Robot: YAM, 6 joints.
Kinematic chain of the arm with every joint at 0, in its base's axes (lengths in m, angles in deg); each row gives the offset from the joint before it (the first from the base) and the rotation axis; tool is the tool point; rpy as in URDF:
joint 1: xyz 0 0 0.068 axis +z
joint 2: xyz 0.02 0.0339 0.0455 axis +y
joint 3: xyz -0.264 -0.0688 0 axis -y
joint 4: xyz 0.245 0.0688 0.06 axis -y
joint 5: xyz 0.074 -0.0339 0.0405 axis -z
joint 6: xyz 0.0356 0 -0.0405 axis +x
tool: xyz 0 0 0 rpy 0 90 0
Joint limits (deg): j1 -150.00..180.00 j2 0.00..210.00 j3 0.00..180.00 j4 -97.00..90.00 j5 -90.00..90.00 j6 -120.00..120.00
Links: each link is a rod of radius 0.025 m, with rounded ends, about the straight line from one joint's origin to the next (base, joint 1, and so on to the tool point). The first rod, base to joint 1, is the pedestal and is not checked.
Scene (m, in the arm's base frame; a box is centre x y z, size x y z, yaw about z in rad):
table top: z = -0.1
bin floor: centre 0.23 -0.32 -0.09 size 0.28 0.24 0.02 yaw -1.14
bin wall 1: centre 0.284 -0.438 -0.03 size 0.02 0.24 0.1 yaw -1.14
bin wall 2: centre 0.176 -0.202 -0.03 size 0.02 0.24 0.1 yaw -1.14
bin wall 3: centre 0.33 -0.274 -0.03 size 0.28 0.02 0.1 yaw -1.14
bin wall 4: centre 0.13 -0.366 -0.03 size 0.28 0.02 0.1 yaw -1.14
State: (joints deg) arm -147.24 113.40 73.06 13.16 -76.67 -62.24
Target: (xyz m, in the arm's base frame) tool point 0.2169 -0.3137 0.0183
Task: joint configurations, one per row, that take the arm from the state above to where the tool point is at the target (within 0.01 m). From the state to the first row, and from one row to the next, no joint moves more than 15 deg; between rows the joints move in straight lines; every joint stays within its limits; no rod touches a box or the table.
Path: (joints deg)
1: -132.53 105.28 75.43 17.73 -71.77 -67.81
2: -117.83 97.16 77.80 22.30 -66.87 -73.39
3: -103.12 89.04 80.17 26.87 -61.97 -78.96
4: -92.48 100.34 75.85 22.86 -65.67 -74.78
5: -81.84 111.63 71.53 18.85 -69.38 -70.60
6: -71.19 122.92 67.21 14.83 -73.08 -66.42
7: -60.55 134.22 62.89 10.82 -76.78 -62.24

